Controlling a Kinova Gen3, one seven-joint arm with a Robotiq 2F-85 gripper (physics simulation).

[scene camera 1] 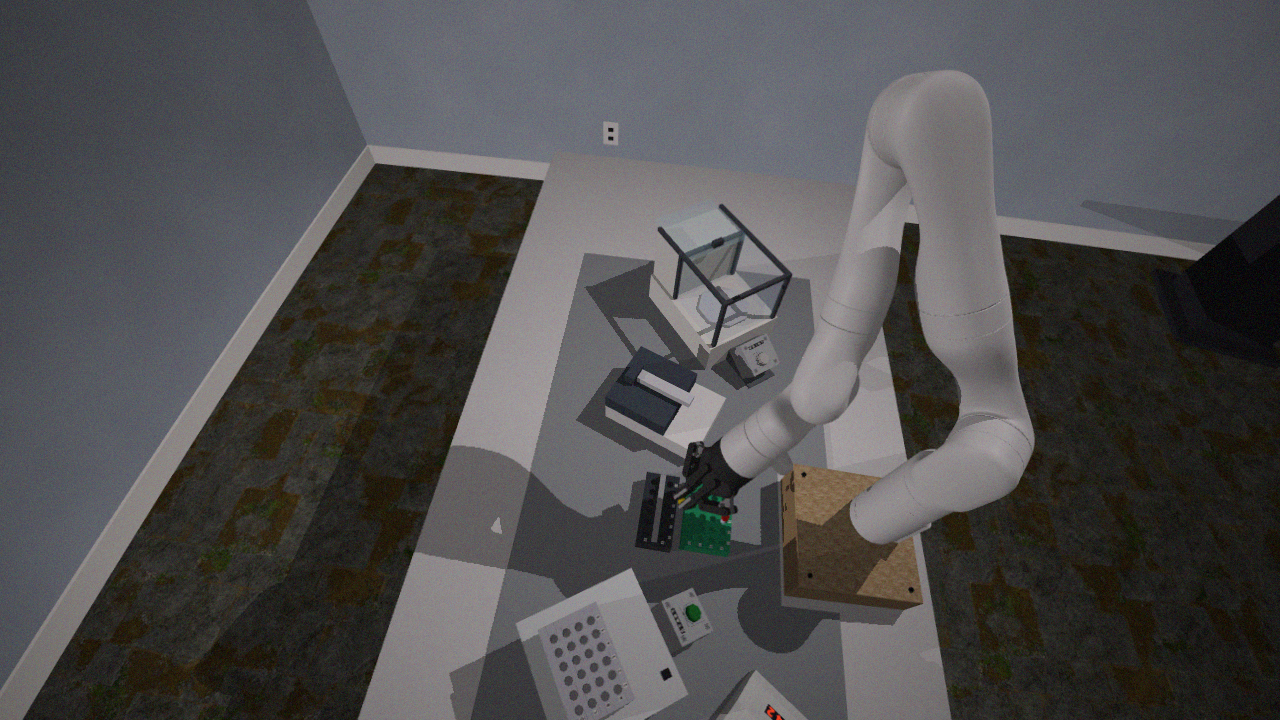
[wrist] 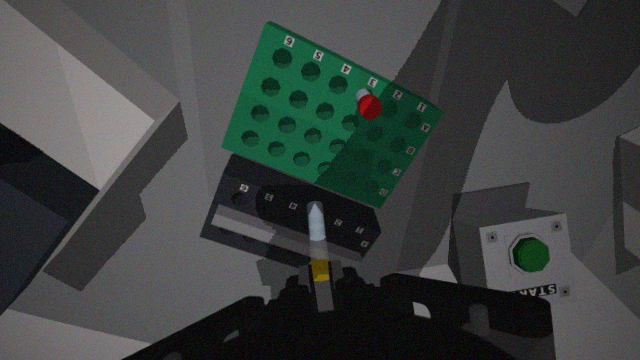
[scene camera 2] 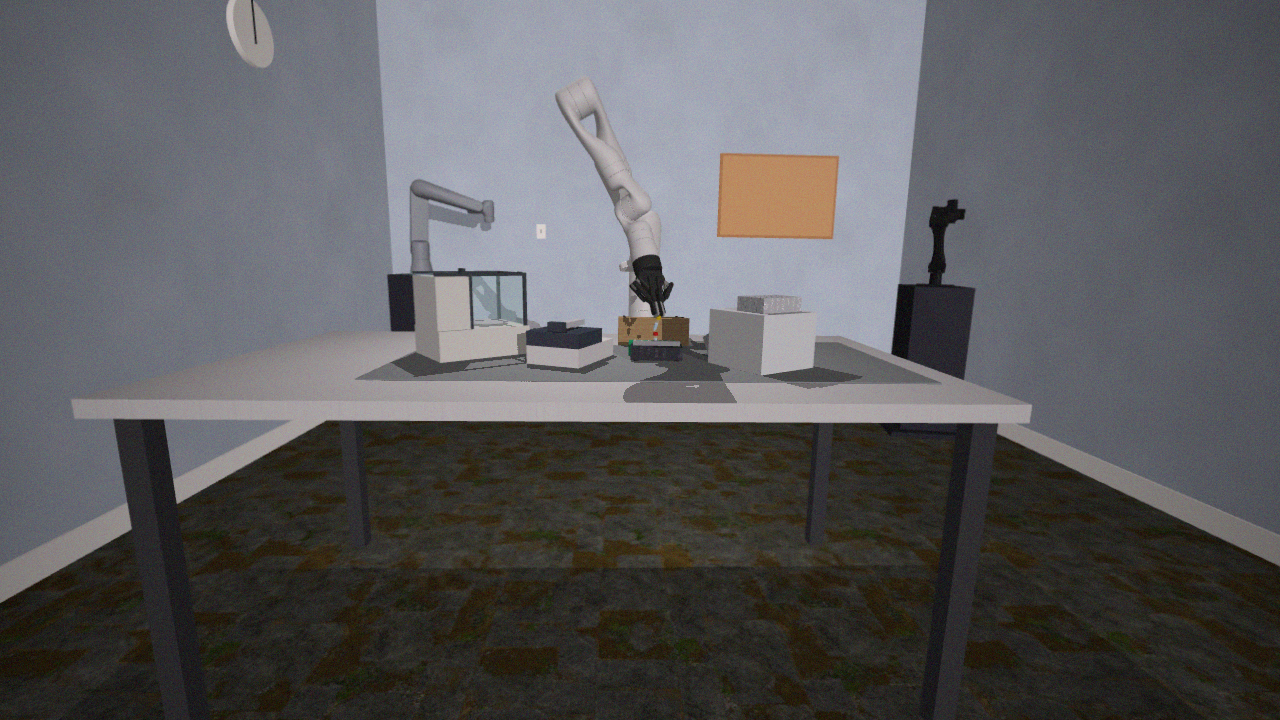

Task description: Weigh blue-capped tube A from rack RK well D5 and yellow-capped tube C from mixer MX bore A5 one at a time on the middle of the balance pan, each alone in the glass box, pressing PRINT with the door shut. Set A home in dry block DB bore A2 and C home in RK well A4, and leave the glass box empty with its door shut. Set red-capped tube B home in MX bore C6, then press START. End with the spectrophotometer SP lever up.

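Places are measured from the arm's base along level axes (x left, y down, z back), in centimetres.
Where they show: gripper, between the fingertips: (scene camera 1: 680, 502) (wrist: 322, 280) (scene camera 2: 659, 316); arm's base, origin of its link: (scene camera 1: 874, 517) (scene camera 2: 642, 316).
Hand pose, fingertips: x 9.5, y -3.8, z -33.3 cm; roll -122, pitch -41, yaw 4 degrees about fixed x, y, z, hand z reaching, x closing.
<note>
Each offset is from my fingertips to the top centre of the thing.
My gripper (scene camera 1: 684, 497) (scene camera 2: 657, 313) (wrist: 322, 280) is shut on yellow-capped tube C @[dx -0.9, dy -0.4, dz +1.0 cm] (scene camera 2: 658, 318) (wrist: 317, 222) near its cap, tilted in the wrist view. It is above the dark dry block DB @[dx -0.3, dy +5.9, dz -3.2 cm] (scene camera 1: 648, 510) (scene camera 2: 656, 351) (wrist: 357, 210), beside green rack RK @[dx -2.5, dy +7.7, dz +5.5 cm] (scene camera 1: 684, 544) (wrist: 277, 105). Red-capped tube B @[dx -2.0, dy +5.3, dz +8.4 cm] (scene camera 1: 725, 518) (wrist: 369, 107) stands in RK, column 3, row A. Blue-capped tube A does not show. The balance glass box @[dx -46.2, dy -10.8, dz -2.2 cm] (scene camera 1: 756, 250) (scene camera 2: 497, 300) has no visible tube inside; its door state is unclear. The mixer MX @[dx +22.7, dy -6.3, dz -1.5 cm] (scene camera 1: 648, 626) (scene camera 2: 760, 340) has a grid of bores.
The spectrophotometer SP @[dx -21.2, dy +0.5, dz -8.0 cm] (scene camera 1: 648, 411) (scene camera 2: 563, 338) has a pale lever @[dx -21.3, dy +0.9, dz -8.7 cm] (scene camera 1: 664, 387); its position is unclear. The START button @[dx +15.0, dy +3.2, dz +6.7 cm] (scene camera 1: 693, 613) (wrist: 531, 255) is beside MX. The PRINT button @[dx -36.8, dy +3.2, dz +8.5 cm] (scene camera 1: 762, 358) is beside the balance. A wooden box (scene camera 1: 827, 537) bears the arm, near RK.
</note>
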